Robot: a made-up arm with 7 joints. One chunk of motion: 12 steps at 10 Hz.
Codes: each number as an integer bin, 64 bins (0 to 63) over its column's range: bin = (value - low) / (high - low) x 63, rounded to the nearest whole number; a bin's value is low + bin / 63 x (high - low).
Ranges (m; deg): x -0.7..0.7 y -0.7..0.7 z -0.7..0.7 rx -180..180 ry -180..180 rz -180..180
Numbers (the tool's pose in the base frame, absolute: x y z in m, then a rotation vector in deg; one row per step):
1: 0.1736 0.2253 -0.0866 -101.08 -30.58 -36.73
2: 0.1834 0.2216 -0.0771 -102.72 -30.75 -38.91
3: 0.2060 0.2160 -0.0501 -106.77 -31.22 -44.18
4: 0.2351 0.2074 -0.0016 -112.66 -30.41 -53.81
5: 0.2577 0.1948 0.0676 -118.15 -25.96 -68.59
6: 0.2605 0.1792 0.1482 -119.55 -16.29 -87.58
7: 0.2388 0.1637 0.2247 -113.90 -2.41 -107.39
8: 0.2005 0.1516 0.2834 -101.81 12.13 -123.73
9: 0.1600 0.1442 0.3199 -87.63 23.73 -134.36
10: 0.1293 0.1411 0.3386 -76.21 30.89 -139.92
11: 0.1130 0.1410 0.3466 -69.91 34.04 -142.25
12: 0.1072 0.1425 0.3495 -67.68 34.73 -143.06
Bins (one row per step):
1: 39 42 28 14 26 25
2: 40 41 28 14 26 25
3: 41 41 29 13 26 24
4: 42 41 31 12 26 22
5: 43 40 35 11 27 19
6: 43 40 38 11 29 16
7: 42 39 42 12 31 13
8: 41 38 44 14 34 10
9: 39 38 46 16 36 8
10: 37 38 47 18 37 7
11: 37 38 47 19 37 7
12: 36 38 47 20 38 6

